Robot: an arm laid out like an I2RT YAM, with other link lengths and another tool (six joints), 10 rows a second.
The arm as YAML. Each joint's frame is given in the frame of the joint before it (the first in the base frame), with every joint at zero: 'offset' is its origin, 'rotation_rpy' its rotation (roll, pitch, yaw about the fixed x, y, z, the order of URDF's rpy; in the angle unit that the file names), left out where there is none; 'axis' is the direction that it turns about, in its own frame. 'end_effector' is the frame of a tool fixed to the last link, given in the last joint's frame.
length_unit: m
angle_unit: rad
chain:
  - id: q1
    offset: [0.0, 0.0, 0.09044]
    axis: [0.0, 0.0, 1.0]
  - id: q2
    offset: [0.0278, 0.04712, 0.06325]
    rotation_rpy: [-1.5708, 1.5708, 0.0]
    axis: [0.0, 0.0, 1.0]
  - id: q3
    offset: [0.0, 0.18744, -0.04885]
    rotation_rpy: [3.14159, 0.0, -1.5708]
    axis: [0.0, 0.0, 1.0]
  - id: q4
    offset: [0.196, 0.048, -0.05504]
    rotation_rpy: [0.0, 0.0, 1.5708]
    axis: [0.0, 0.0, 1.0]
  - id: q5
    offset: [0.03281, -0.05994, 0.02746]
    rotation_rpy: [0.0, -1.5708, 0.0]
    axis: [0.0, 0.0, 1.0]
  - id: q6
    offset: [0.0, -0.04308, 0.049]
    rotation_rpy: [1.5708, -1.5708, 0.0]
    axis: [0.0, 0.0, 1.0]
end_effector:
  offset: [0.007, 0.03, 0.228]
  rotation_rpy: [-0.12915, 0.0, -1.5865]
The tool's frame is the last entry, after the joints.
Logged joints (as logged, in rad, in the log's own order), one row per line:
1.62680 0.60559 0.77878 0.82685 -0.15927 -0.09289
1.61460 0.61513 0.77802 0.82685 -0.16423 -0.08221
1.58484 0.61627 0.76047 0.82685 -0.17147 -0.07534
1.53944 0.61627 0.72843 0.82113 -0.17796 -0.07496
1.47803 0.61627 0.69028 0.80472 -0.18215 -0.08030
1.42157 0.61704 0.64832 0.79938 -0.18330 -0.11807
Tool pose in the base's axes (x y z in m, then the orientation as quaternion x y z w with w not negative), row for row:
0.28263 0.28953 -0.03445 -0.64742 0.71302 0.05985 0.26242
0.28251 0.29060 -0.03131 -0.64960 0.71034 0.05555 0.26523
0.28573 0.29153 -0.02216 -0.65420 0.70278 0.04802 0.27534
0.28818 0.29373 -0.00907 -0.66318 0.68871 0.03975 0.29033
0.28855 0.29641 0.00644 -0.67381 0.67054 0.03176 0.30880
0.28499 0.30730 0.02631 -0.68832 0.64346 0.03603 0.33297
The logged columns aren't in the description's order. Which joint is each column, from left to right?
Columns, left to right: q2, q1, q6, q3, q4, q5.
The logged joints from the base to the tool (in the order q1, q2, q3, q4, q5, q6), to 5 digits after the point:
0.60559 1.62680 0.82685 -0.15927 -0.09289 0.77878
0.61513 1.61460 0.82685 -0.16423 -0.08221 0.77802
0.61627 1.58484 0.82685 -0.17147 -0.07534 0.76047
0.61627 1.53944 0.82113 -0.17796 -0.07496 0.72843
0.61627 1.47803 0.80472 -0.18215 -0.08030 0.69028
0.61704 1.42157 0.79938 -0.18330 -0.11807 0.64832

